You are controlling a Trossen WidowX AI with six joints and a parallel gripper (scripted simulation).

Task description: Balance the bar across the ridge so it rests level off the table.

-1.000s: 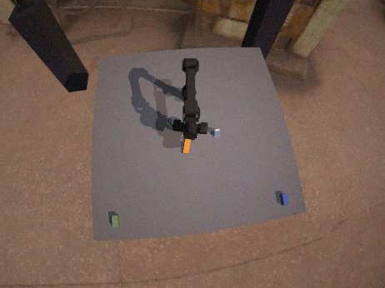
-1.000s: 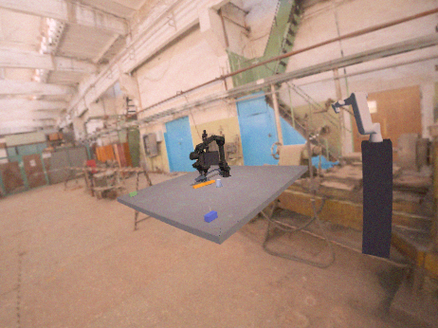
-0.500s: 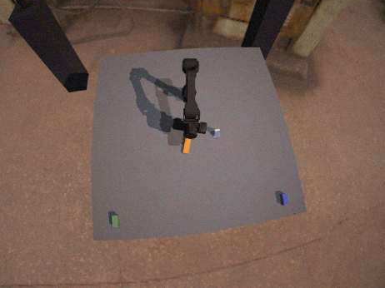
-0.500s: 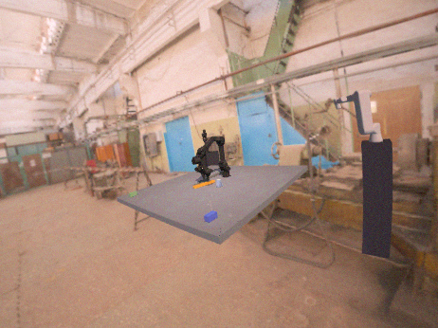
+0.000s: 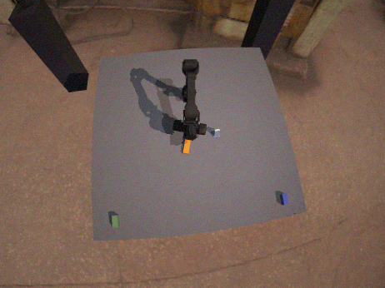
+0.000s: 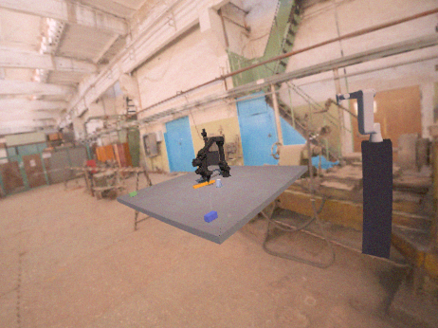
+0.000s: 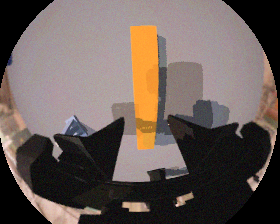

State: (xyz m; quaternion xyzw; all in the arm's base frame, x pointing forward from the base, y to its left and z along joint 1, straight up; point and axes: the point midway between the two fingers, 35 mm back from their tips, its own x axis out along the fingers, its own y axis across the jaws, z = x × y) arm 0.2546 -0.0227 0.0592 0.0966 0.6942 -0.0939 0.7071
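My gripper tip is now 2 cm short of the bar, 1 cm to the left of it and 2 cm above it. Round my gripper tip: green block 48 cm ahead, 48 cm to the right, 1 cm below; then blue block 48 cm ahead, 52 cm to the left, 1 cm below.
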